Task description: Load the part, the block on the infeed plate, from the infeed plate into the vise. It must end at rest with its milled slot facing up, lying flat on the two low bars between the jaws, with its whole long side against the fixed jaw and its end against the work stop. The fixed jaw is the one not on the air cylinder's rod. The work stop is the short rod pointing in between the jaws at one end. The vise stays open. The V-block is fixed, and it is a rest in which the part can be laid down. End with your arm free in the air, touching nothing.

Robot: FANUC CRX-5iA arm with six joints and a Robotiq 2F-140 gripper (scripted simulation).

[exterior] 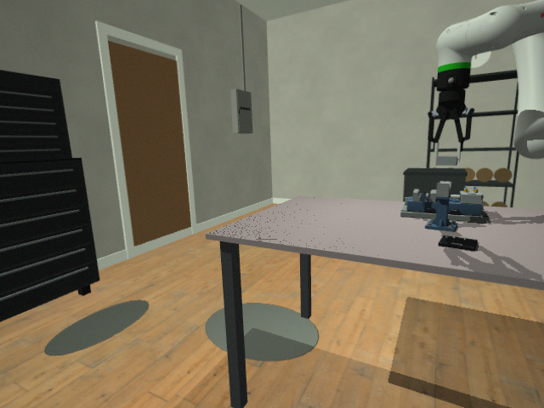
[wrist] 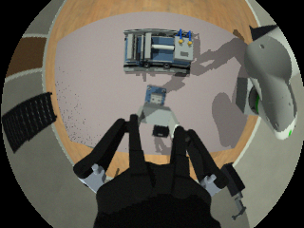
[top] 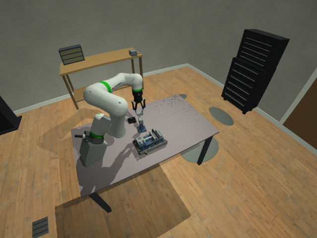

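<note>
My hand is 30 mm above the part. The rest, counted from my hand: air cylinder 210 mm to the right, 180 mm below, 90 mm behind; vise 220 mm below, 210 mm to the right, 10 mm ahead; black infeed plate 260 mm below, 190 mm to the left, 50 mm behind.
</note>
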